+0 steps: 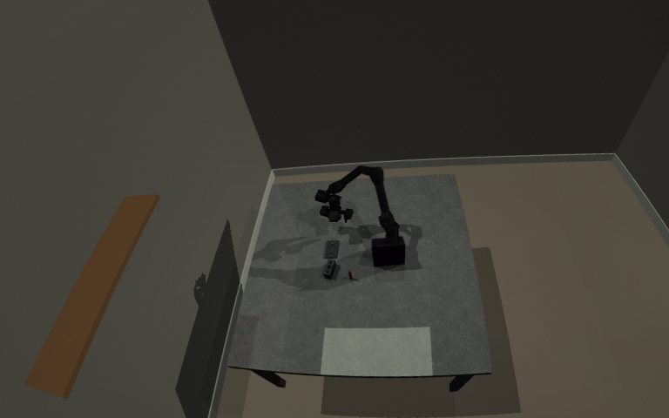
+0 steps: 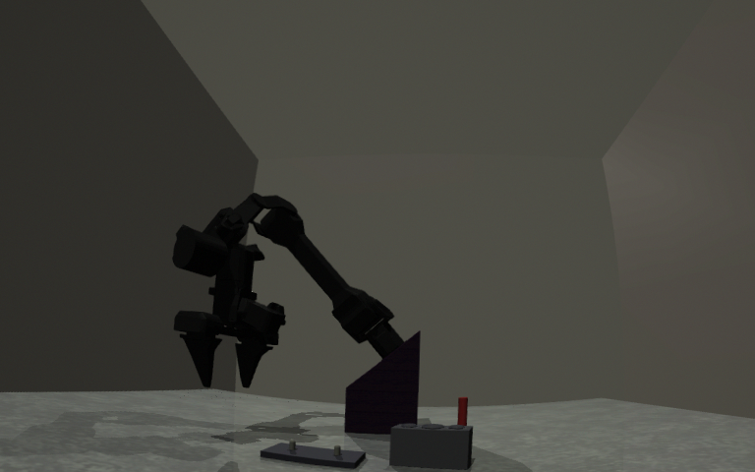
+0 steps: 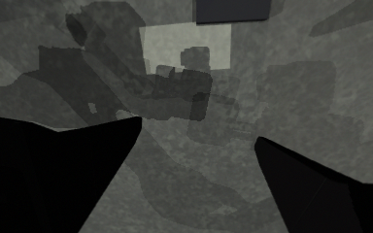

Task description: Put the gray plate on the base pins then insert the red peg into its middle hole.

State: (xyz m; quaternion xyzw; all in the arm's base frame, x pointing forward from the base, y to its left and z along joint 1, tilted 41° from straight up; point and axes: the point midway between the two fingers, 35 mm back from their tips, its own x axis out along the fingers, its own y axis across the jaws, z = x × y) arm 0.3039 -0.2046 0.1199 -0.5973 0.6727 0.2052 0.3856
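Now: gripper tip 5 cm short of the gray plate, 29 cm to the right of it and 4 cm above it. The rest, counted from my gripper tip: red peg 6 cm behind, 34 cm to the left, 4 cm below; then dark base 5 cm ahead, 14 cm to the left, 7 cm below.
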